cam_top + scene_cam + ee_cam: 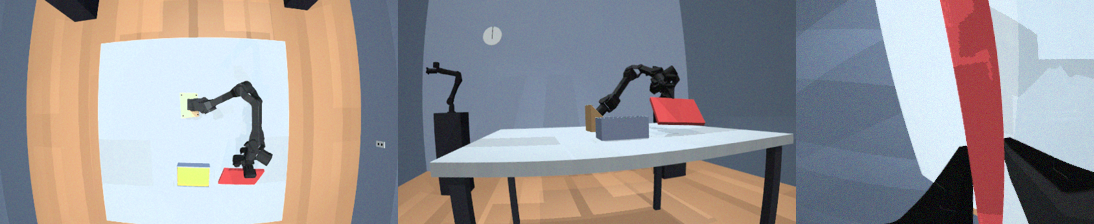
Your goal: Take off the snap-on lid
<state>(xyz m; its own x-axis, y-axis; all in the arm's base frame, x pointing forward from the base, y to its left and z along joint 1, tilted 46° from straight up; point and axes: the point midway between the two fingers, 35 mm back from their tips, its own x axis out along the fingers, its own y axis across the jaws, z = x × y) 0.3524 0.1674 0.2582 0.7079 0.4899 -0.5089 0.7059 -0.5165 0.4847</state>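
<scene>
Right now my gripper tip is 60 mm short of the lid, 50 mm above it and 10 mm to the left of it. Round my gripper tip: grey-blue storage box: 290 mm to the right, 120 mm below, 60 mm ahead.
</scene>
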